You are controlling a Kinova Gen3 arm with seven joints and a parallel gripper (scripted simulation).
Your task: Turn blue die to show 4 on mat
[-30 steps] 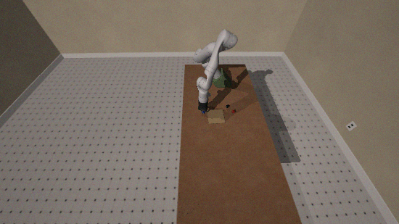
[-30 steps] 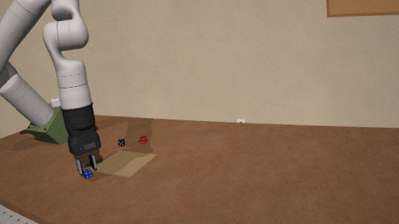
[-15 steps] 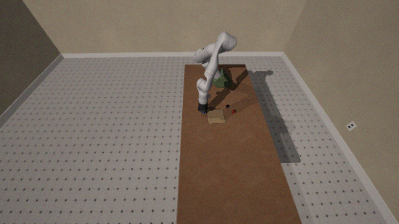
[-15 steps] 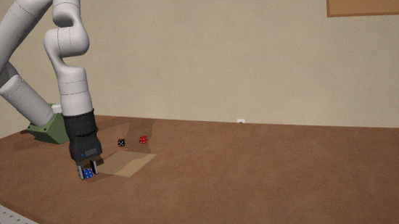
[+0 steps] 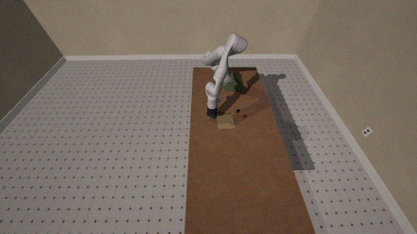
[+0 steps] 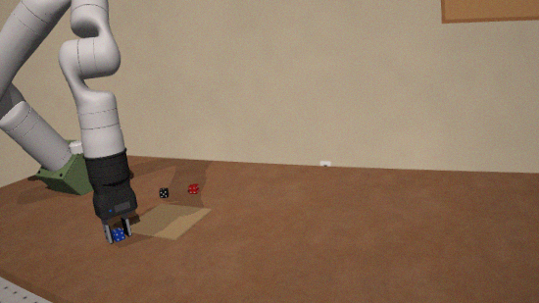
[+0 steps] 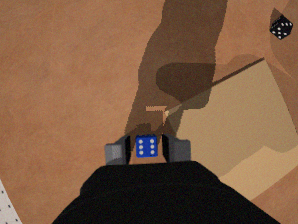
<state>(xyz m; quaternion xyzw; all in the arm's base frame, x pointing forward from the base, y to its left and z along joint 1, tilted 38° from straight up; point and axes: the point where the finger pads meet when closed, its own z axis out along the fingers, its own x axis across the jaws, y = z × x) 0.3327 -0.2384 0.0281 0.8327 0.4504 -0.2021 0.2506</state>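
Right now the blue die is 10 mm below my hand. From my hand the other things lie so: red die (260 mm to the left, 50 mm ahead, 10 mm below); then tan mat (100 mm to the left, 60 mm ahead, 20 mm below); then black die (220 mm to the left, 20 mm behind, 10 mm below).
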